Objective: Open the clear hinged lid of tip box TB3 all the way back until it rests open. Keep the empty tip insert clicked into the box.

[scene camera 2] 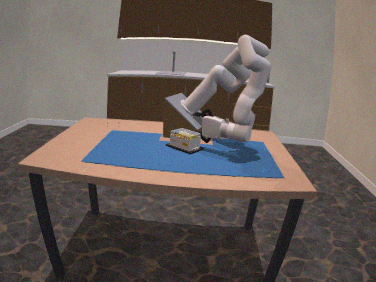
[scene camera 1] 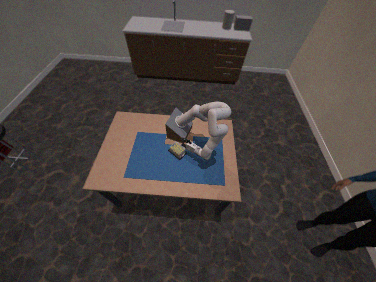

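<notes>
The tip box TB3 is a small whitish box with a yellow insert showing at its top. It stands upright on a thin dark base on the blue mat. Clear edges show above the yellow insert in scene camera 2, and the lid looks lowered over the box, but its exact angle is too small to tell. My gripper is open and empty. It is level or slightly higher, close beside the box at its back right, with its black fingers spread. Whether a finger touches the lid cannot be told.
The blue mat lies on the wooden table. My arm is mounted on a slanted grey plate on a brown wedge-shaped block behind the box. A person stands right of the table.
</notes>
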